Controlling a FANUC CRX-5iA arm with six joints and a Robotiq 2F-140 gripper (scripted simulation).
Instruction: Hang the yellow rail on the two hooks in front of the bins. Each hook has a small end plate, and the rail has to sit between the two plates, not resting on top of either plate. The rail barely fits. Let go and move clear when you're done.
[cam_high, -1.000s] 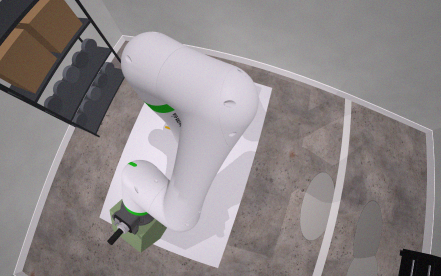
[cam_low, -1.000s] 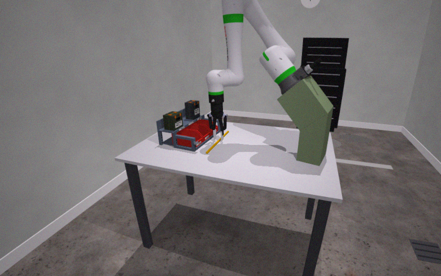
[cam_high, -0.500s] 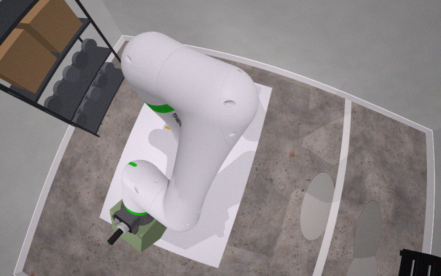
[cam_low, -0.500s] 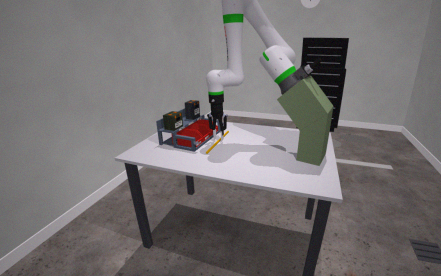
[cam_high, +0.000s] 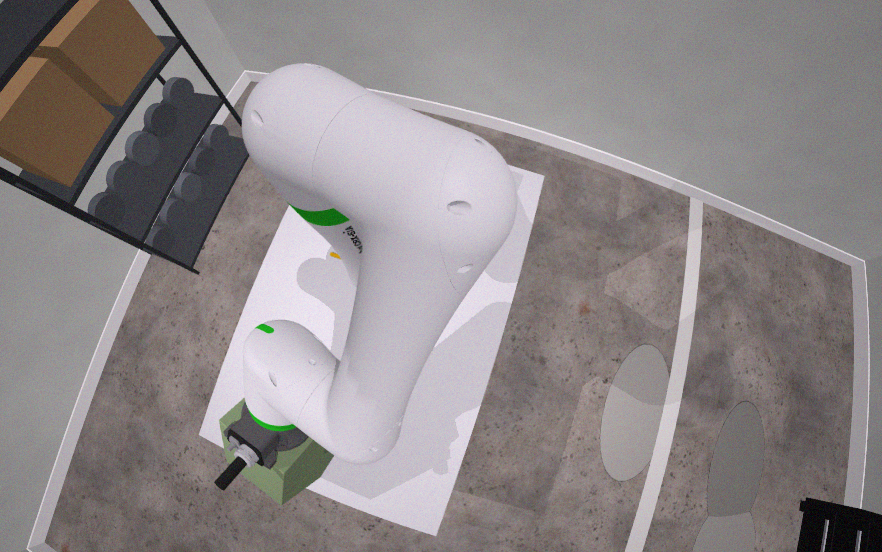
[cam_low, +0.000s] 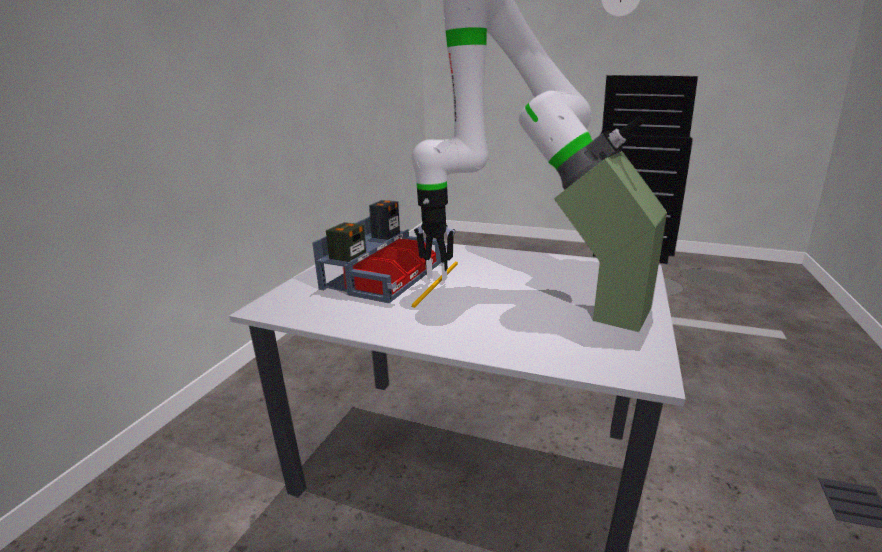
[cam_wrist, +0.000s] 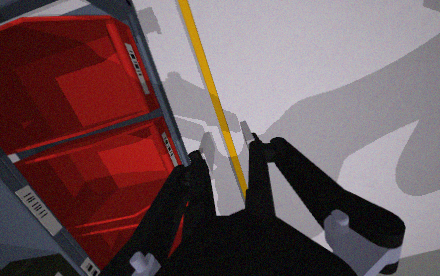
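My gripper is now 4 cm above the yellow rail.
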